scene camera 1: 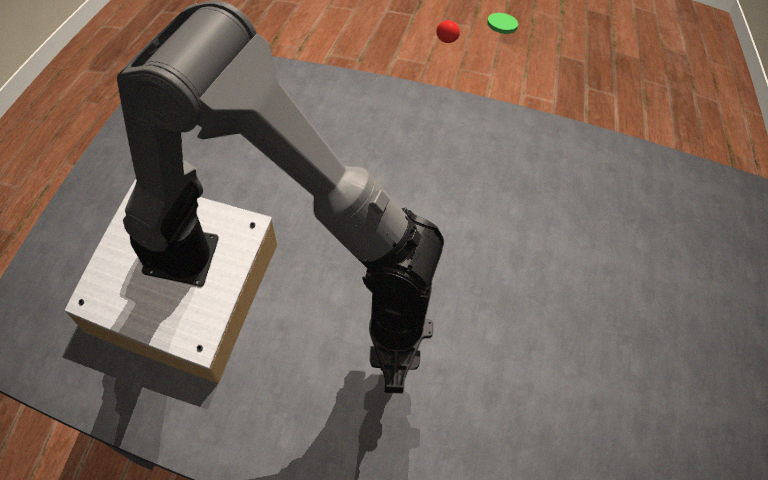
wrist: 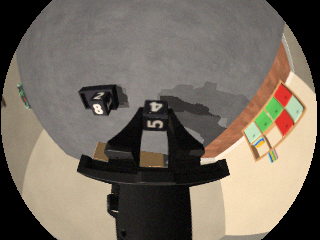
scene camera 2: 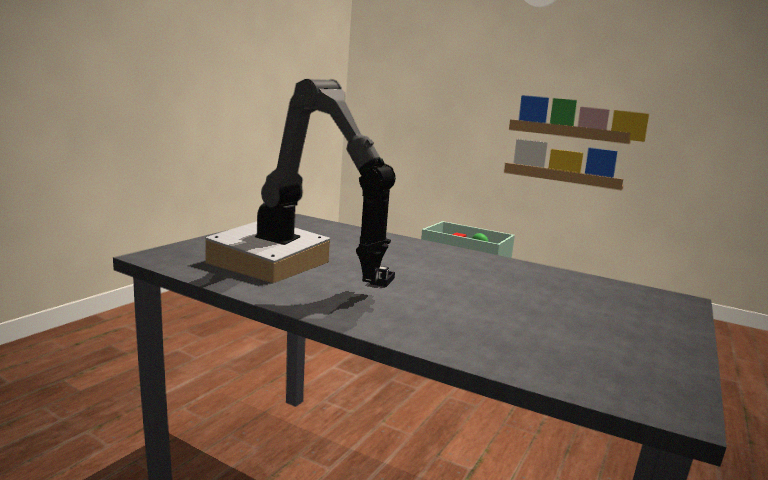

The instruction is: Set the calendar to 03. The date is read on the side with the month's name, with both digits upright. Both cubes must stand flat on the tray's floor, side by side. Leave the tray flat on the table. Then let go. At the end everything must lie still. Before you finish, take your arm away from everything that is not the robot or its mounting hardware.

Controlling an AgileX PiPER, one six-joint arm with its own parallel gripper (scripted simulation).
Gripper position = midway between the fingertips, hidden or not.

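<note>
Gripper (scene camera 1: 393, 357) visible. The wrist view also shows the gripper (wrist: 155, 113), as scene camera 2 does the gripper (scene camera 2: 370, 276).
</note>
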